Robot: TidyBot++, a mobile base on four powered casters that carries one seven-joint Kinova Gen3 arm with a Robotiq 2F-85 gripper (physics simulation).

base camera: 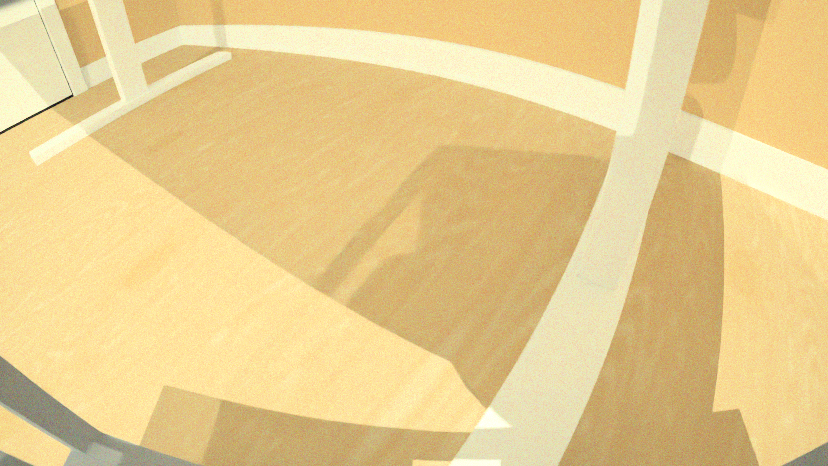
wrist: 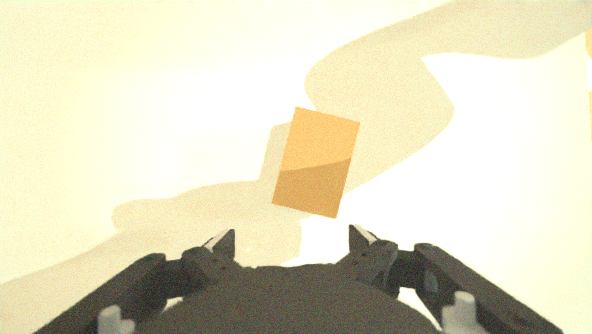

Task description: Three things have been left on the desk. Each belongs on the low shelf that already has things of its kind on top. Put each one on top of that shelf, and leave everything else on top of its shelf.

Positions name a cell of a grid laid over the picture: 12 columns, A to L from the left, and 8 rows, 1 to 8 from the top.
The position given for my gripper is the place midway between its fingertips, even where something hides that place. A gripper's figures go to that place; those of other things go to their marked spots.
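My gripper (wrist: F6) is 0.16 m from the lens. There is a white desk (wrist: C4) as well, and the desk is 0.29 m from the lens.
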